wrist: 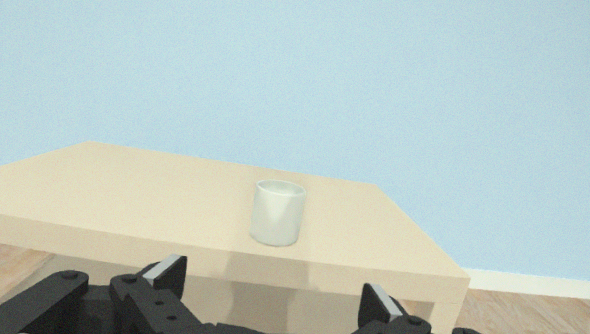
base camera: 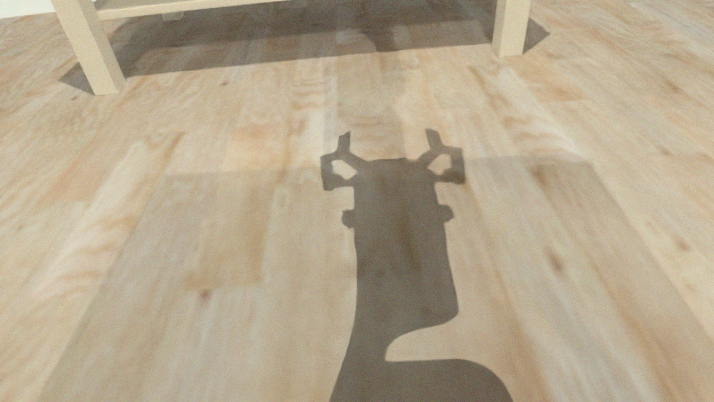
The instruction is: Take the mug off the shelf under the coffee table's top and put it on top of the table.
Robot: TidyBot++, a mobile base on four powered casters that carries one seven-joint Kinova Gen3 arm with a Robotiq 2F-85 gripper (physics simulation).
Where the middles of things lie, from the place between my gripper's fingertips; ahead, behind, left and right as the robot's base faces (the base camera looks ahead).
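Labels:
There's a white mug [wrist: 277, 209] that's 90 mm below my hand, 380 mm ahead of it and 10 mm to the left of it.

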